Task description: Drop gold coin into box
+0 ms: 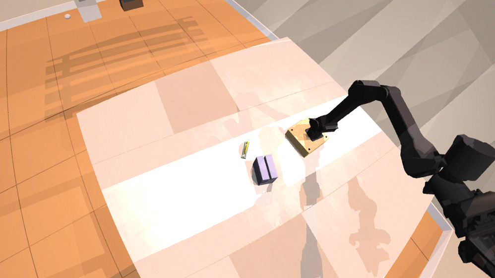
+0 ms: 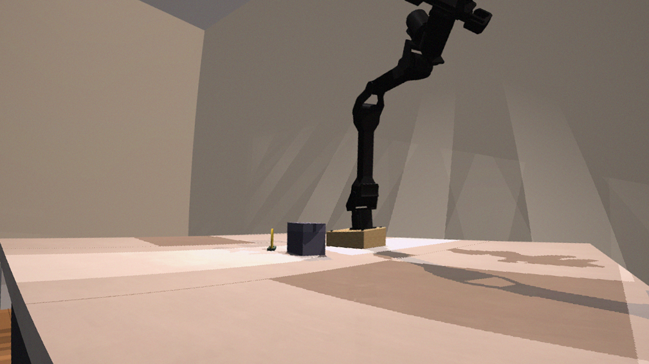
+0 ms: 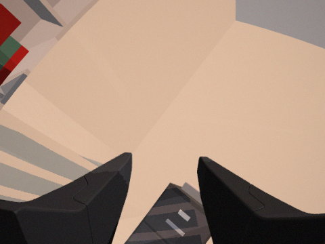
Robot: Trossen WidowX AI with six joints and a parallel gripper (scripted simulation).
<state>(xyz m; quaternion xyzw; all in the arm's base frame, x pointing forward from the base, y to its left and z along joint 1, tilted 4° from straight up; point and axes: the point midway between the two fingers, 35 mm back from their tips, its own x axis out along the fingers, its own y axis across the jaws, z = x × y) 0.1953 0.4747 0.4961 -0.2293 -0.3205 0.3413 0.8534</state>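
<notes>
My gripper tip is now 6 cm short of the gold coin, 53 cm to the left of it and 54 cm above it.
</notes>
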